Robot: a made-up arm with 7 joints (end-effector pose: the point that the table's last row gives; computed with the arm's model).
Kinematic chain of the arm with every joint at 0, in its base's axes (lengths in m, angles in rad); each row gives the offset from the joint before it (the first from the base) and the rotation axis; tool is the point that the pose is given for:
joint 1: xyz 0 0 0.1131 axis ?
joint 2: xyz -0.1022 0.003 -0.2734 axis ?
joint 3: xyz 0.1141 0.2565 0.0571 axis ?
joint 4: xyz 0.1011 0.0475 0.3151 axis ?
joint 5: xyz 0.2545 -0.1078 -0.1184 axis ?
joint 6: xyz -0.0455 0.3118 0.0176 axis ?
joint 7: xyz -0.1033 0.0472 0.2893 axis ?
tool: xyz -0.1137 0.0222 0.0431
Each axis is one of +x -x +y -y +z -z.
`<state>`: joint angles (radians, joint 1 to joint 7).
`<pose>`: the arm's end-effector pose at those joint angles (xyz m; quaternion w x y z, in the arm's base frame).
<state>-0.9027 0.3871 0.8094 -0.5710 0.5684 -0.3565 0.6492</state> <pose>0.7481 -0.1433 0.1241 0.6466 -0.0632 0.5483 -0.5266</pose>
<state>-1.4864 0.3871 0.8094 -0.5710 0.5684 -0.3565 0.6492</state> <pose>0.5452 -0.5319 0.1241 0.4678 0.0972 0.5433 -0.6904</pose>
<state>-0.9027 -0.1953 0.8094 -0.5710 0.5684 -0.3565 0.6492</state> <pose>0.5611 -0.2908 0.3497 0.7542 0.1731 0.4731 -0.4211</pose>
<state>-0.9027 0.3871 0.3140 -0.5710 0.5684 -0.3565 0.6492</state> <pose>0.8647 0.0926 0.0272 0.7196 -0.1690 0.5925 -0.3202</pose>
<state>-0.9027 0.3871 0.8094 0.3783 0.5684 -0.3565 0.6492</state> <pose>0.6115 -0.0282 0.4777 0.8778 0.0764 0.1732 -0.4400</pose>
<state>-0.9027 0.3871 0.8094 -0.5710 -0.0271 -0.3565 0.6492</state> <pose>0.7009 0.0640 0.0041 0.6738 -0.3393 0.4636 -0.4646</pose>
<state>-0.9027 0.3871 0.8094 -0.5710 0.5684 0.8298 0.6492</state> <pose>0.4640 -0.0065 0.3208 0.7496 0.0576 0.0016 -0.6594</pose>
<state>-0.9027 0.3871 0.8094 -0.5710 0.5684 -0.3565 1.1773</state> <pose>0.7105 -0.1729 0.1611 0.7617 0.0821 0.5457 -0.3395</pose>
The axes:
joint 1: +z
joint 2: -x
joint 3: -z
joint 4: +x
joint 5: +y
joint 6: +x
joint 7: +z

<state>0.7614 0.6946 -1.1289 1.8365 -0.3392 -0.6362 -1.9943</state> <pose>-0.4297 0.7696 0.2480 0.8455 -0.2922 0.2682 -0.3575</pose>
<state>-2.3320 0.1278 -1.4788 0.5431 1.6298 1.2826 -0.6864</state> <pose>0.5662 -0.7212 0.1365 0.0624 0.5791 0.6563 -0.4796</pose>
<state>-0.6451 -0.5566 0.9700 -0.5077 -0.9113 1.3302 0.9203</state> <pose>-0.0980 -0.0373 0.0226 0.8213 0.0460 -0.5642 -0.0703</pose>
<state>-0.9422 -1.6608 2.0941 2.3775 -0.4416 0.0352 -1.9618</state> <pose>-0.5983 -0.0391 0.0962 0.9127 -0.3536 0.1053 -0.1757</pose>
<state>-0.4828 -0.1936 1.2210 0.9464 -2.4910 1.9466 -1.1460</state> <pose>0.2234 -0.2742 -0.0993 0.4069 0.1134 -0.9053 -0.0458</pose>
